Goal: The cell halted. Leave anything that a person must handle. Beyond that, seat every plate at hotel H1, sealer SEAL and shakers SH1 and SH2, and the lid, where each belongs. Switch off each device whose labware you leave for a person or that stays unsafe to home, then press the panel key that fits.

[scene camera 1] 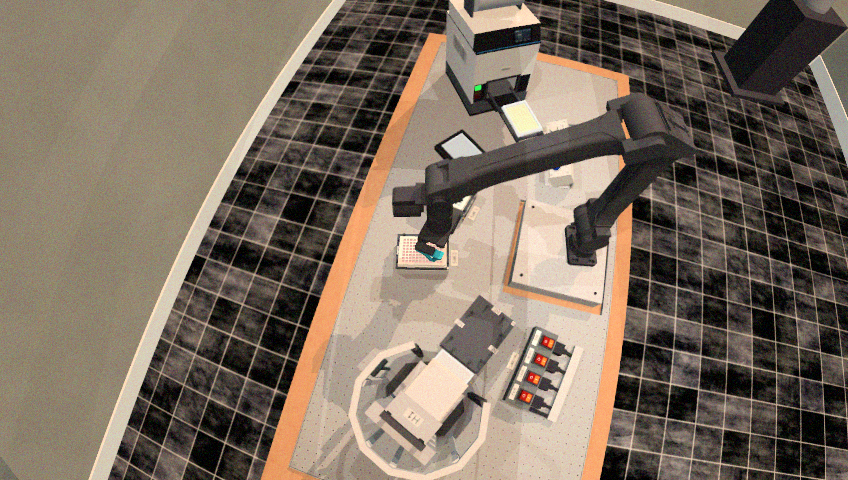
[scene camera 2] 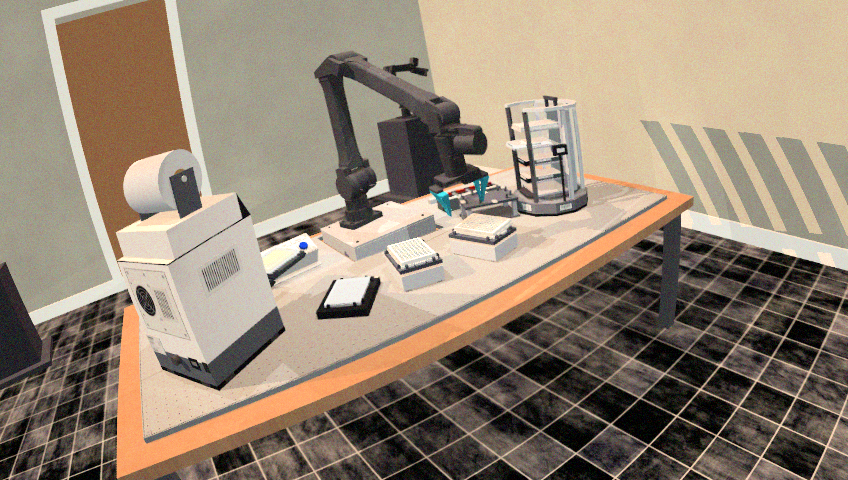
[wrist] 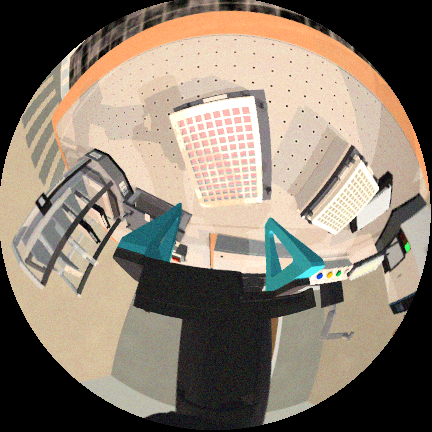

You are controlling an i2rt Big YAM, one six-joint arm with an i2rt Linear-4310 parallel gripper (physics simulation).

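Places are measured from the arm's base along level axes (x left, y up, z ahead), in metres.
Pixels of known places: gripper, fingertip midpoint: point(scene camera 1: 439, 245) point(scene camera 2: 466, 208) point(wrist: 226, 214); arm's base at its link origin: point(scene camera 1: 579, 246) point(scene camera 2: 361, 221) point(wrist: 252, 276).
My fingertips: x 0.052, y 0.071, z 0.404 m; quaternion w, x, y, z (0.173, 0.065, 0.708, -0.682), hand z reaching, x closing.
Observation:
Ahead of a thing's pixels: the offset from my fingertips to its top centre. "pt": to the spot under its first point.
My gripper point(scene camera 1: 434, 254) point(scene camera 2: 464, 208) point(wrist: 226, 214) is open and empty, low at the SH2 plate, over its right part in scene view 1. That pink-welled plate {dx +0.005, dy -0.031, dz +0.044 m} point(scene camera 1: 410, 251) point(scene camera 2: 483, 224) point(wrist: 220, 155) sits on its shaker block. The white SH1 plate {dx -0.188, dy -0.039, dz -0.014 m} point(scene camera 1: 462, 203) point(scene camera 2: 412, 252) point(wrist: 345, 197) is partly hidden by the arm in scene view 1. A pale flat piece, perhaps the lid, {dx -0.356, dy -0.081, dz -0.056 m} point(scene camera 1: 460, 144) point(scene camera 2: 348, 291) lies in a black holder. A yellow-topped plate {dx -0.449, dy +0.007, dz -0.233 m} point(scene camera 1: 523, 117) is at the sealer {dx -0.688, dy +0.347, dz -0.125 m} point(scene camera 1: 493, 47) point(scene camera 2: 196, 285). Hotel H1 point(scene camera 1: 414, 417) point(scene camera 2: 530, 178) holds stacked plates.
A dark nest {dx +0.211, dy -0.033, dz -0.115 m} point(scene camera 1: 479, 333) point(wrist: 155, 207) stands before the hotel. The switch block {pt dx +0.270, dy -0.057, dz -0.276 m} point(scene camera 1: 539, 359) has lit red switches. The key panel {dx -0.375, dy -0.025, dz -0.369 m} point(wrist: 325, 276) shows blue, yellow and green keys. The arm's pedestal point(scene camera 1: 553, 279) stands by the right table edge in scene view 1.

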